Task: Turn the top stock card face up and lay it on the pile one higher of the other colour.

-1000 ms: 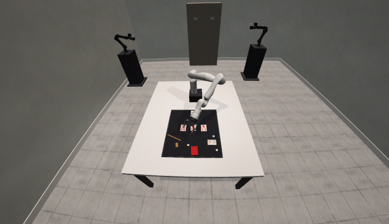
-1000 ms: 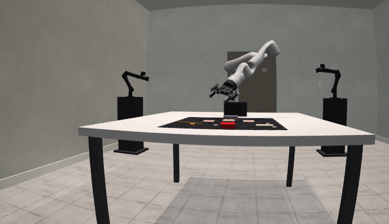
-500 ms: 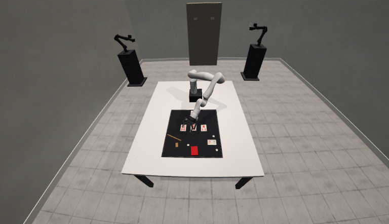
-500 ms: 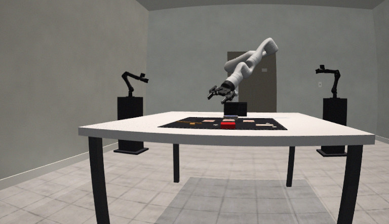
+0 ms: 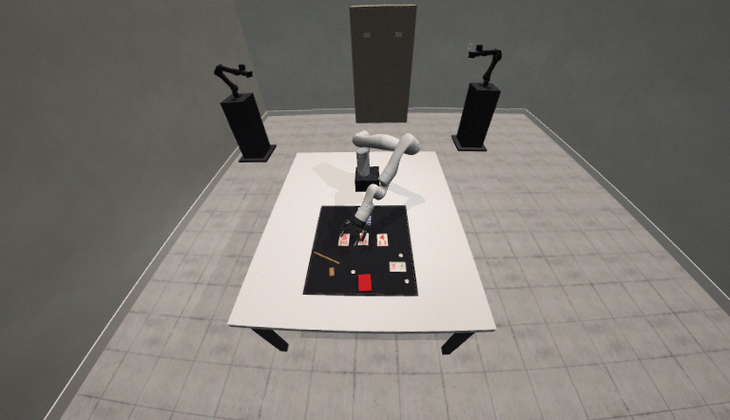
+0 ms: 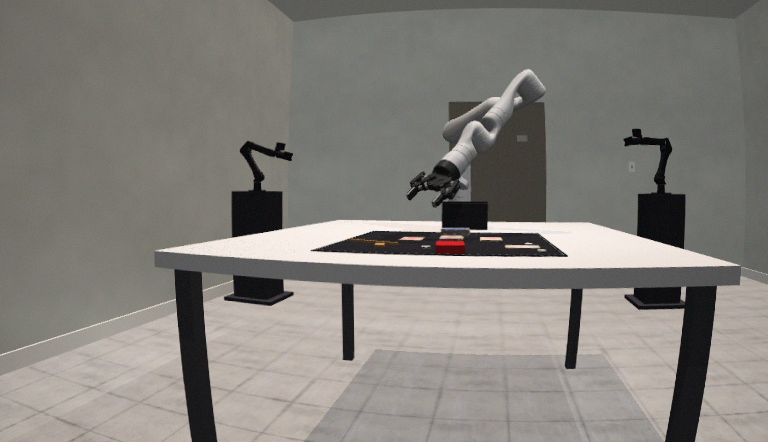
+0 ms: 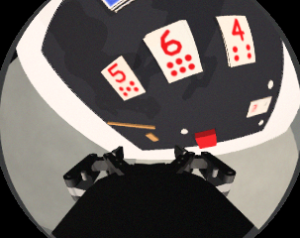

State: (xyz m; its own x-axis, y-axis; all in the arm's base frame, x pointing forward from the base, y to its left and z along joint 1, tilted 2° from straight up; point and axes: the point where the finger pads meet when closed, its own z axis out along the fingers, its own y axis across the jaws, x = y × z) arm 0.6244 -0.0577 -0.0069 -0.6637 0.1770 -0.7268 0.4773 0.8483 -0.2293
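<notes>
Now: the blue-backed card 240 mm behind my hand, 100 mm below it and 80 mm to the left of it. From my hand the other things lie so: wooden stick: 130 mm to the right, 110 mm below, 40 mm ahead; then black mat: 130 mm below, 70 mm to the left, 60 mm behind; then red block: 190 mm ahead, 110 mm below, 100 mm to the left.
</notes>
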